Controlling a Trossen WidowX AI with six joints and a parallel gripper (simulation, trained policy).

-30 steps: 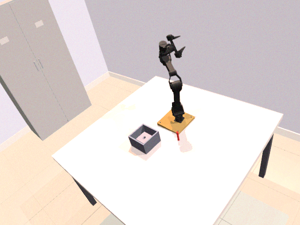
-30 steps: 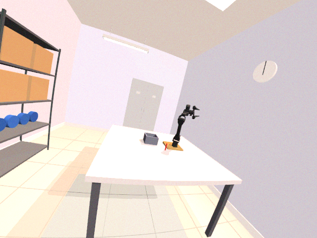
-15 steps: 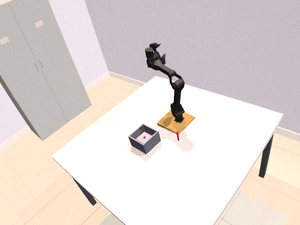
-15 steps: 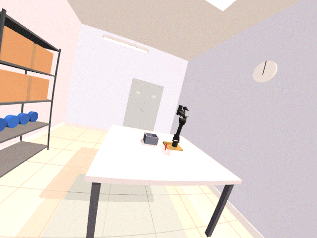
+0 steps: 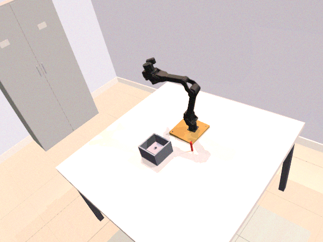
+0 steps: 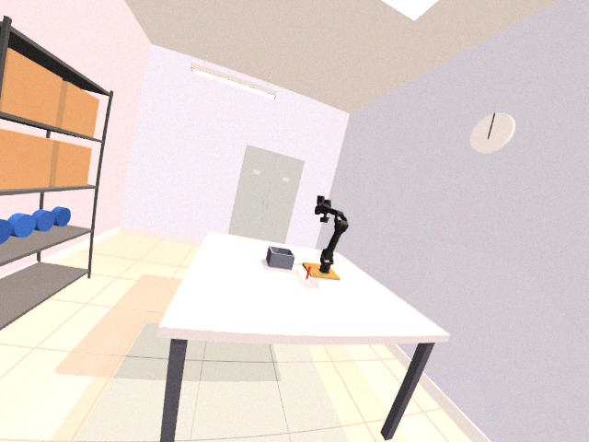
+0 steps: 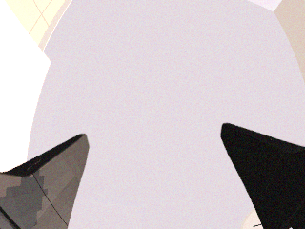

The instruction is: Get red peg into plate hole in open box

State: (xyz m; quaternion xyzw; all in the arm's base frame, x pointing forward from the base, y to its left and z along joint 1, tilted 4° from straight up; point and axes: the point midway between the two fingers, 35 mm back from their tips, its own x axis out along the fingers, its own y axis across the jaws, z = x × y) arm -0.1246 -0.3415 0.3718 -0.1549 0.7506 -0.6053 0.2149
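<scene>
Right now my gripper tip is 320 mm short of the red peg, 430 mm to the right of it and 370 mm above it. Also, from my gripper tip: plate 440 mm ahead, 220 mm to the left, 370 mm below; grey box 440 mm ahead, 220 mm to the left, 390 mm below.
</scene>
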